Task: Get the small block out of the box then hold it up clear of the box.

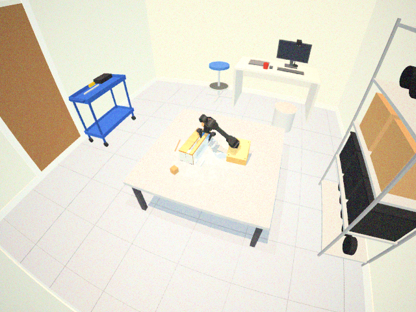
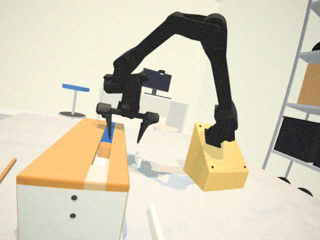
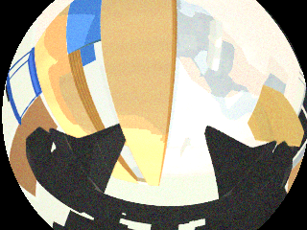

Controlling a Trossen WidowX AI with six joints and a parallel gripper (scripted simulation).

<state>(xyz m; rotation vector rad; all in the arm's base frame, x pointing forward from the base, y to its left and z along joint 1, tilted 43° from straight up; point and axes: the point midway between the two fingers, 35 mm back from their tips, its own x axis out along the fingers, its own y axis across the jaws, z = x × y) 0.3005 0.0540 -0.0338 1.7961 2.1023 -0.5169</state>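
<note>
Right now the small block is 5 cm ahead of my gripper tip, 4 cm to the left of it and 2 cm below it. Round my gripper tip: box: 3 cm ahead, 7 cm to the left, 4 cm below; thin stick: 27 cm ahead, 10 cm to the left, 10 cm below.
</note>
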